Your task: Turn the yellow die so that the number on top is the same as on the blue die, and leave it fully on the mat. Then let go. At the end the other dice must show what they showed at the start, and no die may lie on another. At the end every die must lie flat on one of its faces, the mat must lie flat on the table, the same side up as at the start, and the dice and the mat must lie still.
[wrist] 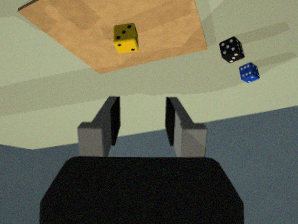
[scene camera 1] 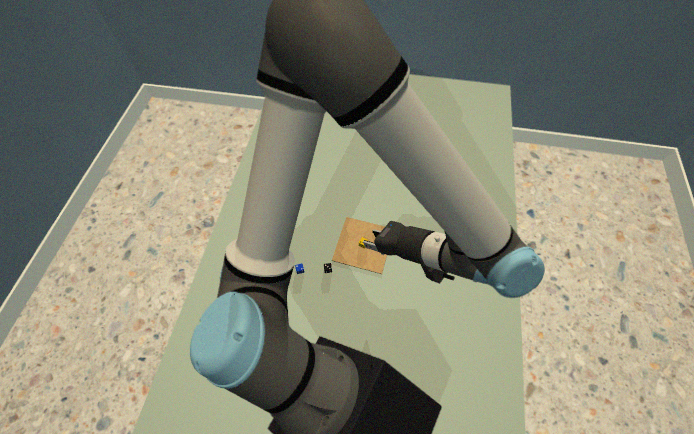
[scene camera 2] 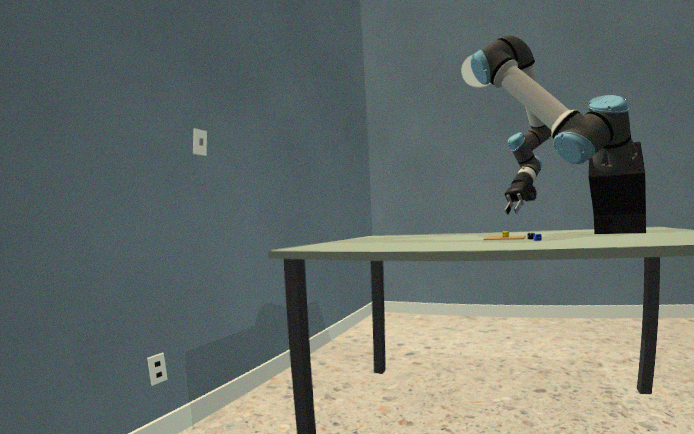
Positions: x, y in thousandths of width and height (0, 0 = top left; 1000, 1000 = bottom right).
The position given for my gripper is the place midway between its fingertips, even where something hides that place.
Observation:
I see my gripper (scene camera 1: 532, 550) and a tan mat (scene camera 1: 502, 582).
My gripper also shows in the wrist view (wrist: 478, 498).

